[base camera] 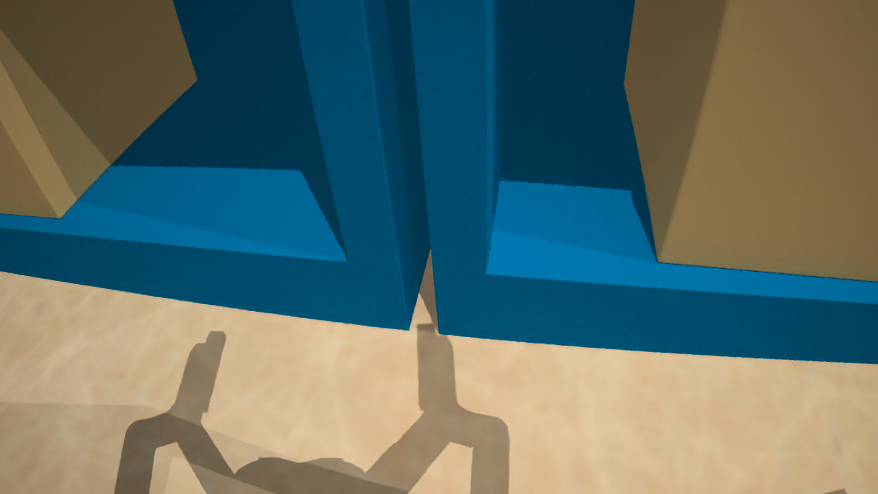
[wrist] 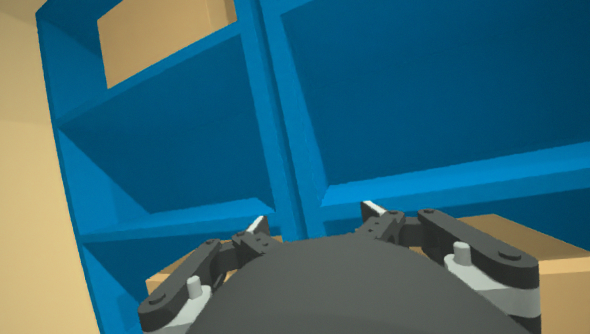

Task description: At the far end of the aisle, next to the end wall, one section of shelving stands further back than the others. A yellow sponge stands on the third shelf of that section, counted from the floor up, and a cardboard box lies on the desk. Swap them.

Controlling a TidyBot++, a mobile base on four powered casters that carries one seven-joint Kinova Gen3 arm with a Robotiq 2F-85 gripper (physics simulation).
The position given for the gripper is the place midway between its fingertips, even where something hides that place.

In view: the gripper point(wrist: 314, 219) and a tan wall point(wrist: 49, 280).
